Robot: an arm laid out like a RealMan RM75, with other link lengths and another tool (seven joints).
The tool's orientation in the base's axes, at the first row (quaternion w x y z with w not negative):
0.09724, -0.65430, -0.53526, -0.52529
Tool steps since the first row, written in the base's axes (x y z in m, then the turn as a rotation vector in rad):
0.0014, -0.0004, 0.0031, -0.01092, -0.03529, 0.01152
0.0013, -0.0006, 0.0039, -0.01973, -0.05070, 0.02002
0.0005, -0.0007, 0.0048, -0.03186, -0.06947, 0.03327
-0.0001, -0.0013, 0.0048, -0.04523, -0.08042, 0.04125
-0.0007, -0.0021, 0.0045, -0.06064, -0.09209, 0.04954
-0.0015, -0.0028, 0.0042, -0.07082, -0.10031, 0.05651
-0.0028, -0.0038, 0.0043, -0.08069, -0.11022, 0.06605
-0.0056, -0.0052, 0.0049, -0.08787, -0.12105, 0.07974
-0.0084, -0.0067, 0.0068, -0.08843, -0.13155, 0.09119
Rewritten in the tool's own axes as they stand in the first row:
0.0020, 0.0026, -0.0008, -0.01063, 0.01065, -0.03565
0.0026, 0.0030, -0.0013, -0.01202, 0.01356, -0.05506
0.0033, 0.0028, -0.0023, -0.01125, 0.01725, -0.08077
0.0030, 0.0025, -0.0030, -0.00982, 0.01446, -0.09954
0.0024, 0.0023, -0.0038, -0.00831, 0.01046, -0.12014
0.0018, 0.0018, -0.0046, -0.00644, 0.00868, -0.13474
0.0015, 0.0012, -0.0061, -0.00359, 0.00895, -0.15142
0.0015, -0.0002, -0.0090, 0.00166, 0.01357, -0.16896
0.0024, -0.0010, -0.0124, 0.00451, 0.02238, -0.18144

